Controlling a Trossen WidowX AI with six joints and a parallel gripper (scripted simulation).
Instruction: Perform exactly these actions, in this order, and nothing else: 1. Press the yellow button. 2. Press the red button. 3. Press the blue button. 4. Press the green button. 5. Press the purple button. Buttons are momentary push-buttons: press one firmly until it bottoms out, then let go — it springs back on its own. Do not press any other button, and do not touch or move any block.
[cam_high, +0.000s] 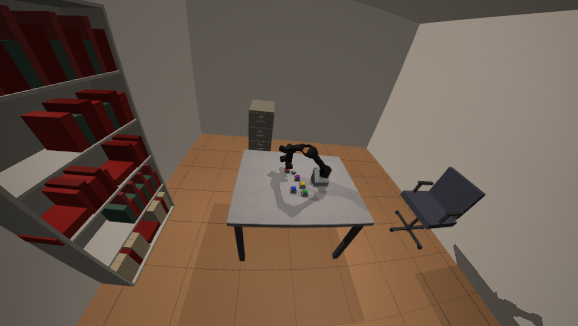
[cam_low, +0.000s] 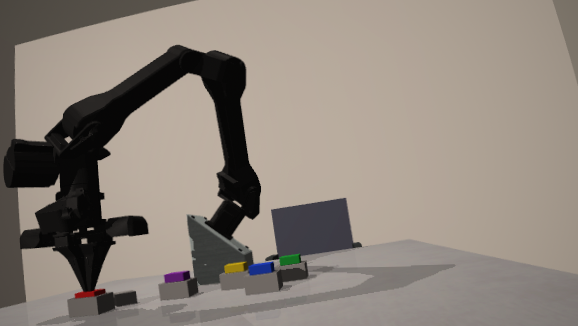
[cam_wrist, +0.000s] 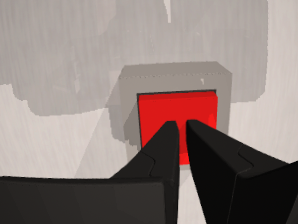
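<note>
My gripper tip is 1 cm above the red button. Also, from my gripper tip: yellow button 21 cm to the left, 9 cm behind; small block 6 cm behind, 3 cm to the left, 2 cm below; purple button 12 cm to the left, 7 cm behind.
</note>
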